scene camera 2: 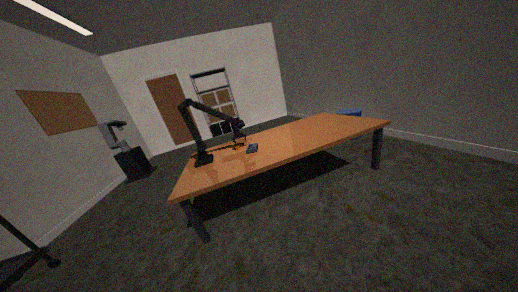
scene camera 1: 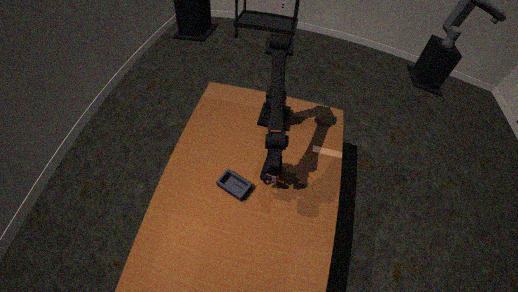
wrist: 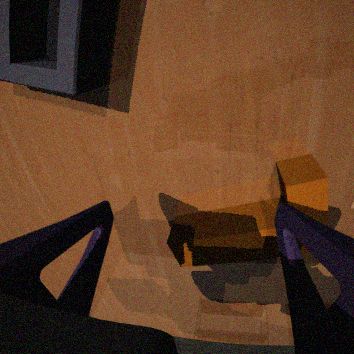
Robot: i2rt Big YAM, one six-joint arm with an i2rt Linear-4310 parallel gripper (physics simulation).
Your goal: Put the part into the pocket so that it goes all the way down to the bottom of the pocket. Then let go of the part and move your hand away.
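Places are measured from the arm's base along level axes (x right, y back, z down), in millimetres.
Where they show: gripper, fingertip midpoint: (scene camera 2: 241, 143) (scene camera 1: 269, 176) (wrist: 191, 210); arm's base, link origin: (scene camera 2: 204, 159).
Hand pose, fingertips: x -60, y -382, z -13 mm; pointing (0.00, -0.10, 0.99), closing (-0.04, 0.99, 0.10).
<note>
Each offset is from my fingertips to the top centre of the thing. Level surfaces: height alone.
The orange part @(dx -27, dy +30, dz +12 mm) (wrist: 220, 229) (scene camera 2: 238, 147) lies on the table, mostly in the arm's shadow. In the wrist view its long body reaches from the middle to the right finger, with a raised block at its right end. In scene camera 1 it is mostly hidden in shadow beside the fingers. The grey block with the pocket @(dx +147, dy -77, dz +5 mm) (scene camera 1: 231, 192) (scene camera 2: 252, 148) (wrist: 67, 55) lies apart from the part, at the upper left in the wrist view; its visible pocket is dark inside. My gripper (scene camera 1: 270, 180) (wrist: 191, 210) is open and empty above the part; the right fingertip overlaps the part's right end in view.
The wooden table @(dz +41 mm) (scene camera 1: 190, 235) (scene camera 2: 320, 131) bears the arm's base (scene camera 2: 203, 160) at one end. The arm's shadow falls across the part and table. A dark stand with another arm (scene camera 1: 434, 65) (scene camera 2: 134, 164) and a shelf rack stand away on the floor.
</note>
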